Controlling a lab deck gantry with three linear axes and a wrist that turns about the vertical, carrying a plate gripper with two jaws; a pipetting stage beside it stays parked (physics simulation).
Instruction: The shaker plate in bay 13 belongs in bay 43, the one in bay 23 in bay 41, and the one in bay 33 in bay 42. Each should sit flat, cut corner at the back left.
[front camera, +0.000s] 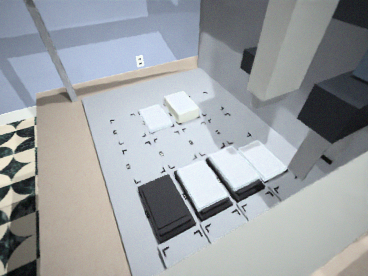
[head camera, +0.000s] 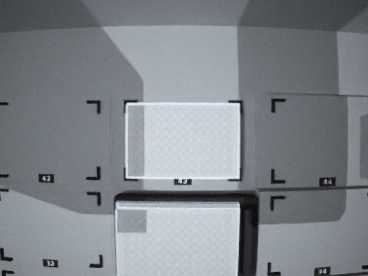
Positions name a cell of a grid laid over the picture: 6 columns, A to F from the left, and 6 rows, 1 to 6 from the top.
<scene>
my gripper: front camera F4; not seen in the head camera view (out of frame)
cream block: front camera C3; not seen in the head camera view (out of frame)
</scene>
